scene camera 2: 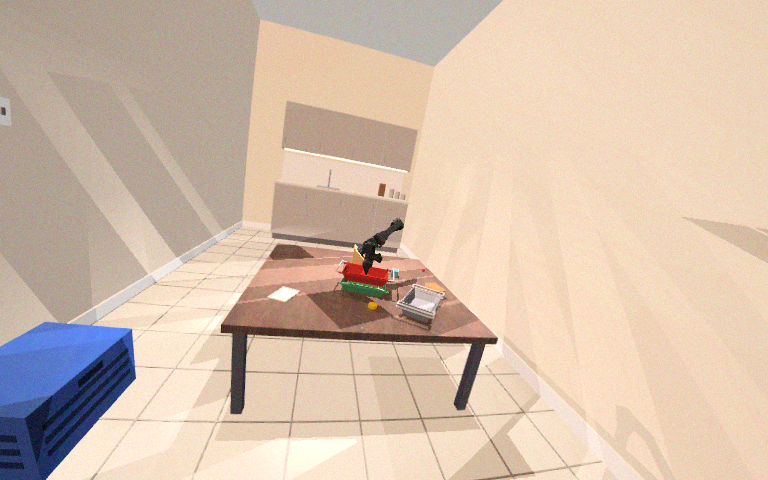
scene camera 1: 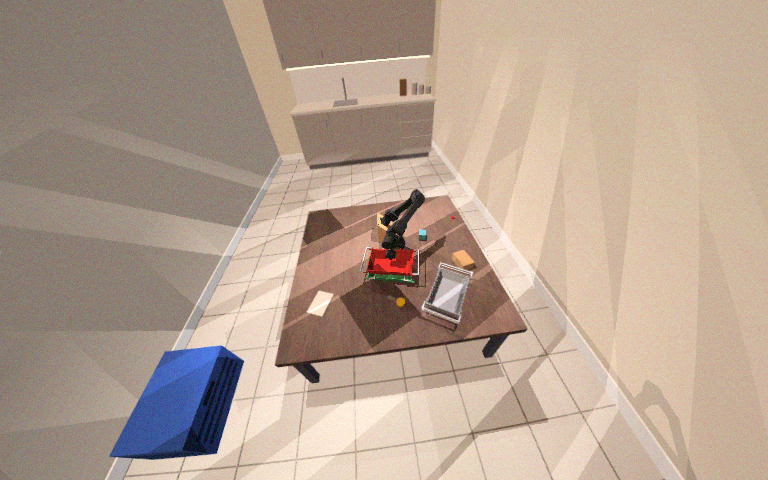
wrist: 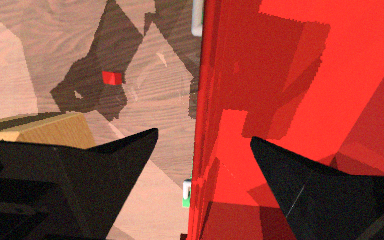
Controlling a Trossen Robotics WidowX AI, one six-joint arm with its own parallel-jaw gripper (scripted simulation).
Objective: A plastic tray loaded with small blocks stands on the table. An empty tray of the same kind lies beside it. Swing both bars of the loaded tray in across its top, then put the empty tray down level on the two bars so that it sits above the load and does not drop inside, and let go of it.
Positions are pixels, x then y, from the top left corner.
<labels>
red tray: scene camera 2 352, 272; scene camera 1; wrist
same spot on red tray: [scene camera 1: 402, 264] = [wrist: 287, 58]
</labels>
